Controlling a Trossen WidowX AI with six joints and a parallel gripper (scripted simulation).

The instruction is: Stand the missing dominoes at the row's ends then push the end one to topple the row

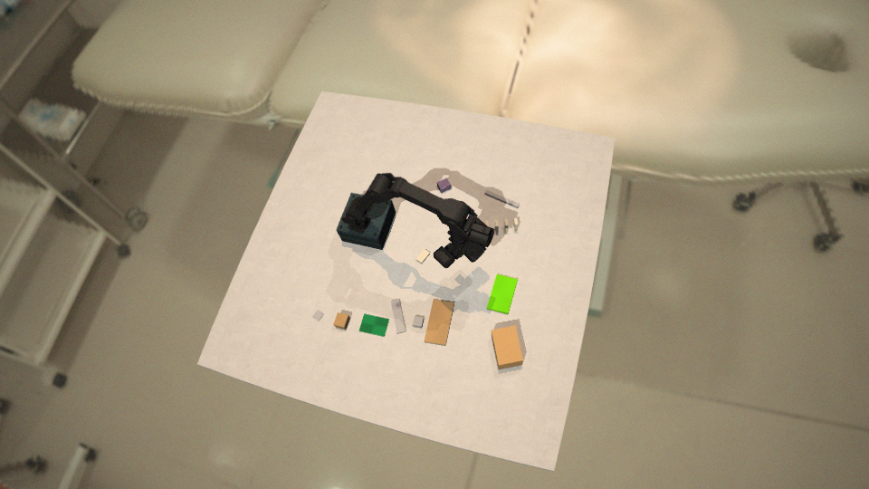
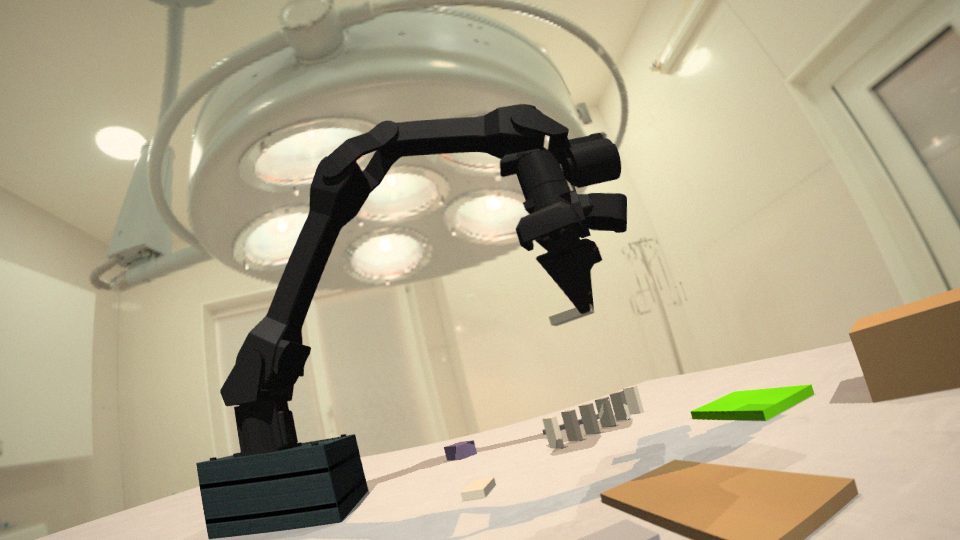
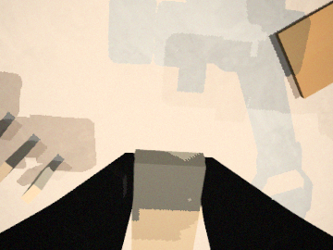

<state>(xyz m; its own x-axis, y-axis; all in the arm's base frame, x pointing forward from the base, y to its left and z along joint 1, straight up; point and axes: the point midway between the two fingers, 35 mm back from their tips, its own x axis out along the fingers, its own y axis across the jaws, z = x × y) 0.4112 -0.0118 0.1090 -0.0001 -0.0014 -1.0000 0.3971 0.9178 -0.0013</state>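
My gripper tip is 150 mm short of the bright green slab, 30 mm to the left of it and 160 mm above it. The rest, counted from my gripper tip: tan box 230 mm ahead, 210 mm to the right, 130 mm below; then dark green tile 220 mm behind, 290 mm to the right, 160 mm below; then orange slab 10 mm behind, 200 mm to the right, 160 mm below.
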